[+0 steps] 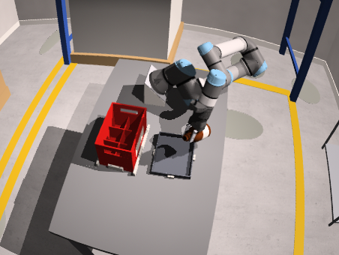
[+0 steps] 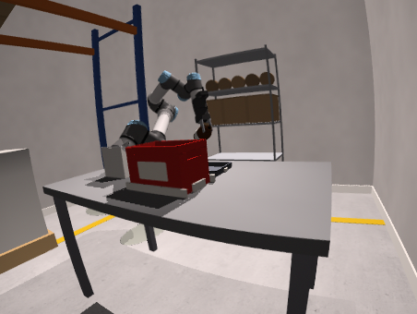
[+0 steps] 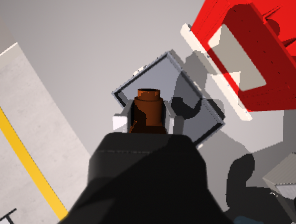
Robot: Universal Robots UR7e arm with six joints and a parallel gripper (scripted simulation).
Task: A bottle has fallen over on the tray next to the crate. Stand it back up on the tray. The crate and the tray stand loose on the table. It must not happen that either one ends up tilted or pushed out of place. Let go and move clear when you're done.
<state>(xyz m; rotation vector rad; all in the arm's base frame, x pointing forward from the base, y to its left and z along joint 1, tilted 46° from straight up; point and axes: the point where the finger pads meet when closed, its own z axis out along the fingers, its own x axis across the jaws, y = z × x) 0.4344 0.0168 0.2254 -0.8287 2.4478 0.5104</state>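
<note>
My gripper is now 3 cm past the bottle, 3 cm to the right of it and 2 cm above it. Round my hand: tray 3 cm behind, 5 cm to the right, 19 cm below; red crate 5 cm behind, 32 cm to the right, 12 cm below.
</note>
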